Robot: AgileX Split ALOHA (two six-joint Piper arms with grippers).
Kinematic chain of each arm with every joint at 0, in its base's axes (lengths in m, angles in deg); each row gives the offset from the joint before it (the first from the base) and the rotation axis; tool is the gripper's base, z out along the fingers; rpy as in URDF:
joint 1: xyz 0 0 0.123 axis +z
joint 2: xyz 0 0 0 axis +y
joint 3: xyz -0.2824 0 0.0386 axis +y
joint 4: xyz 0.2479 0 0.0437 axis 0.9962 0 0.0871
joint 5: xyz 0 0 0 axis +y
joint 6: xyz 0.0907 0 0.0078 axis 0.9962 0 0.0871
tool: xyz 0 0 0 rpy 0 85 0
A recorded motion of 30 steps. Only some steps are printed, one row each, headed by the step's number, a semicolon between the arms.
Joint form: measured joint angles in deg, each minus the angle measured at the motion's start. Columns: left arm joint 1, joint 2, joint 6, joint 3, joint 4, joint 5; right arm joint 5, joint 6, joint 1, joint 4, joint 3, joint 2.
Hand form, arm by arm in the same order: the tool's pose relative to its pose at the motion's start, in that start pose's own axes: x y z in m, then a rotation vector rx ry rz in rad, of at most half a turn. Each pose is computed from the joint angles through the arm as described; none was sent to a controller.
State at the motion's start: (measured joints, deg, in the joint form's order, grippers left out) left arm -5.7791 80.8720 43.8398 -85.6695 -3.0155 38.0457; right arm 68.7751 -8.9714 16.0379 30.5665 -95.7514 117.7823
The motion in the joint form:
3: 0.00 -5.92 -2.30 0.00 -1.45 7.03; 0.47 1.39 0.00 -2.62 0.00 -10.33
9: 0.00 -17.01 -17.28 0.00 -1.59 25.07; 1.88 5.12 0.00 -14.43 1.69 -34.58
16: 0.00 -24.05 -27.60 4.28 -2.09 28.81; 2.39 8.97 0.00 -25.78 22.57 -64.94
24: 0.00 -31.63 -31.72 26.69 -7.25 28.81; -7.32 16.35 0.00 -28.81 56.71 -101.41
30: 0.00 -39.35 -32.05 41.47 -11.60 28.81; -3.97 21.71 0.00 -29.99 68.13 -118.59
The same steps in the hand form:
3: -0.0027 -0.0022 -0.0435 0.0293 -0.0004 -0.0546; 0.0181 0.0316 -0.0673 0.0324 -0.1459 -0.0744
9: 0.0087 -0.0179 -0.1256 0.1094 0.0964 -0.3033; 0.1082 0.0808 -0.2014 0.2044 -0.4751 -0.2111
16: 0.0242 -0.0343 -0.1589 0.1180 0.1167 -0.4833; 0.2567 0.0704 -0.2322 0.3748 -0.6396 -0.2095
24: 0.0876 -0.0991 -0.1329 0.2946 0.3226 -0.6146; 0.3799 0.0152 -0.1522 0.3532 -0.8711 -0.1393
30: 0.1327 -0.1473 -0.1330 0.3989 0.4091 -0.6738; 0.4209 -0.0138 -0.1060 0.3238 -0.9292 -0.0669

